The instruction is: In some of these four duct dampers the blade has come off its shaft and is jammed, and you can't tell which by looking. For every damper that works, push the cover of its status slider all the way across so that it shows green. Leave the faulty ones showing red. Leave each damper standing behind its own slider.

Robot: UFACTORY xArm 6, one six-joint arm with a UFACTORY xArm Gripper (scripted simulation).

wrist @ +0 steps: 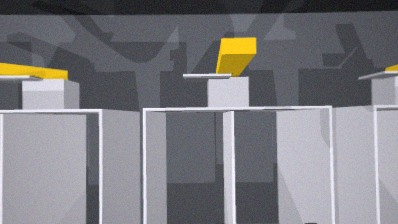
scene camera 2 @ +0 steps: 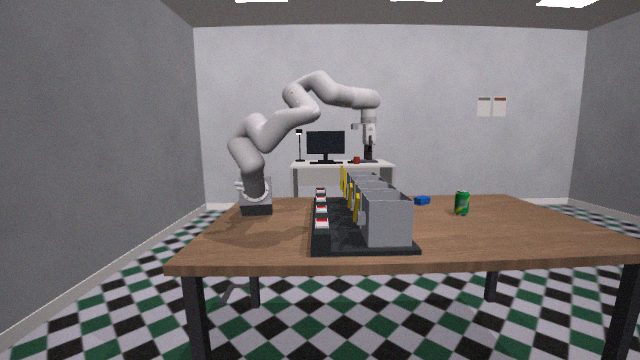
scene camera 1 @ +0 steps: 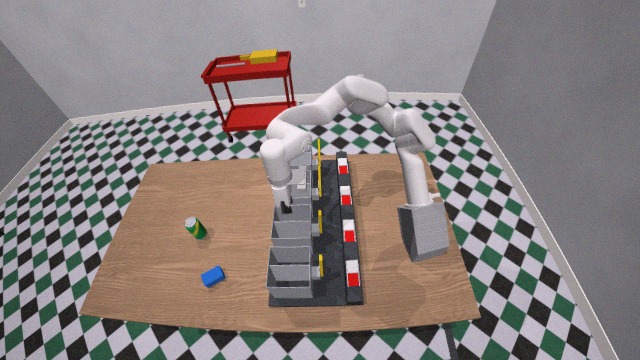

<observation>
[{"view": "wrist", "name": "damper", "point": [50, 148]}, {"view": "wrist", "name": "damper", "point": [304, 133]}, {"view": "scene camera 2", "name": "damper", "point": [386, 219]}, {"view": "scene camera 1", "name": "damper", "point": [292, 230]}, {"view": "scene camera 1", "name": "damper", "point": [275, 272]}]
</observation>
